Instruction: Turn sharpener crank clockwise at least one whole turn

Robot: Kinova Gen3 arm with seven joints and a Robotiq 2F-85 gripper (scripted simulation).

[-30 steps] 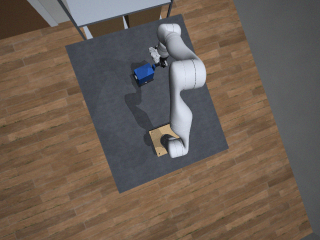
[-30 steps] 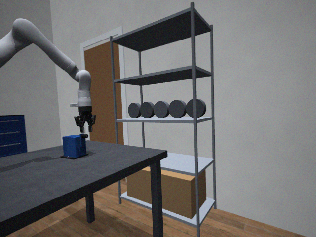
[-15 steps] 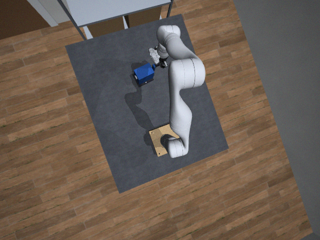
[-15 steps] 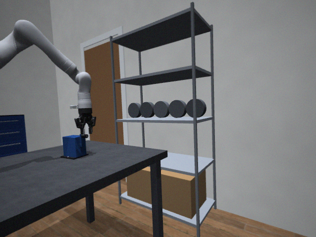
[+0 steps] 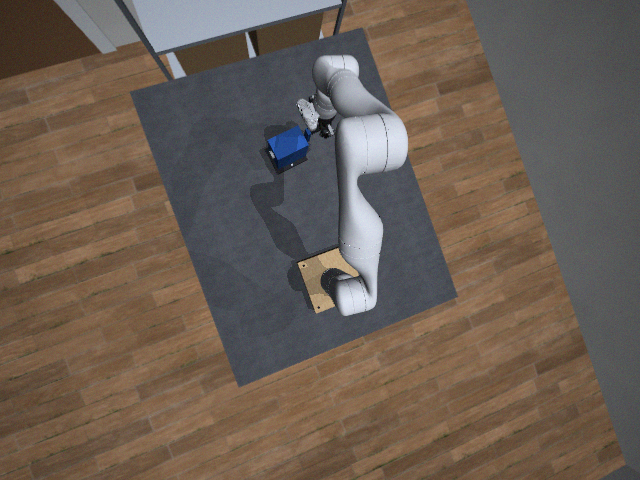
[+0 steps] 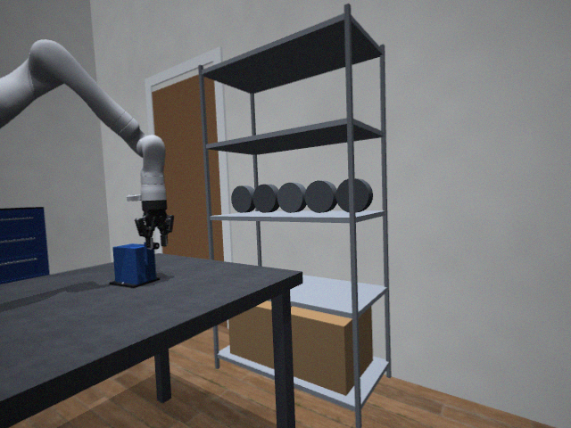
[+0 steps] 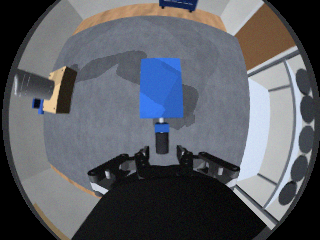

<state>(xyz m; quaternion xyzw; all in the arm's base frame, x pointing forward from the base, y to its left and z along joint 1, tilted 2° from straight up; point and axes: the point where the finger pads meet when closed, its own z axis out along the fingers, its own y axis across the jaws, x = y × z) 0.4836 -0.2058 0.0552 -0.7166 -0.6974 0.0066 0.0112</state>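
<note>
Right now the dark crank knob is 2 cm to the left of my hand and 1 cm below it. Also, from my hand: blue crank arm: 2 cm to the left, 2 cm below.
</note>
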